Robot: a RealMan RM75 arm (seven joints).
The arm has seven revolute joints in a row. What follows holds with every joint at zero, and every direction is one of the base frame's.
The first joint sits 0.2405 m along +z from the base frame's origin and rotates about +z.
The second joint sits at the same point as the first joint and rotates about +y.
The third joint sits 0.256 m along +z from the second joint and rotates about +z.
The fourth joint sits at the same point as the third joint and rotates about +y.
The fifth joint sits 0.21 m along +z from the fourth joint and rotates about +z.
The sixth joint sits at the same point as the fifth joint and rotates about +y.
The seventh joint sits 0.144 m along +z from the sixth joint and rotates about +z.
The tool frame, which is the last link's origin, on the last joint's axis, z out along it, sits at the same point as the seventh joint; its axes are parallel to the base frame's.
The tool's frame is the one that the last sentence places.
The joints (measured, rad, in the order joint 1, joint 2, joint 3, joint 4, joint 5, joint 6, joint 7), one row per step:
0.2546, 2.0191, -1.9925, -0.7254, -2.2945, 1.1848, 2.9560
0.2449, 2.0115, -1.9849, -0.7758, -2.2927, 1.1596, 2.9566
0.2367, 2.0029, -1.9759, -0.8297, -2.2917, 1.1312, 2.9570
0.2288, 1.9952, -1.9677, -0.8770, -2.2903, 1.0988, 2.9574
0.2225, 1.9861, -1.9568, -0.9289, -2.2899, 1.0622, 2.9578
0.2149, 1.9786, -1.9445, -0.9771, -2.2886, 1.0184, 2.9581
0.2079, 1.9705, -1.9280, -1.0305, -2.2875, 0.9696, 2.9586
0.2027, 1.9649, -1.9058, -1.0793, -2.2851, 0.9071, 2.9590
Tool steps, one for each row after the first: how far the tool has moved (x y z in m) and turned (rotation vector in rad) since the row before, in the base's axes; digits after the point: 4 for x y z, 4 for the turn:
-0.0061, 0.0024, 0.0046, 0.0018, 0.0215, 0.0145
-0.0074, 0.0030, 0.0054, 0.0010, 0.0208, 0.0179
-0.0059, 0.0027, 0.0043, -0.0055, 0.0177, 0.0117
-0.0073, 0.0034, 0.0054, -0.0058, 0.0171, 0.0155
-0.0057, 0.0030, 0.0044, -0.0123, 0.0164, 0.0077
-0.0069, 0.0035, 0.0058, -0.0118, 0.0172, 0.0102
-0.0054, 0.0044, 0.0050, -0.0208, 0.0174, 0.0006

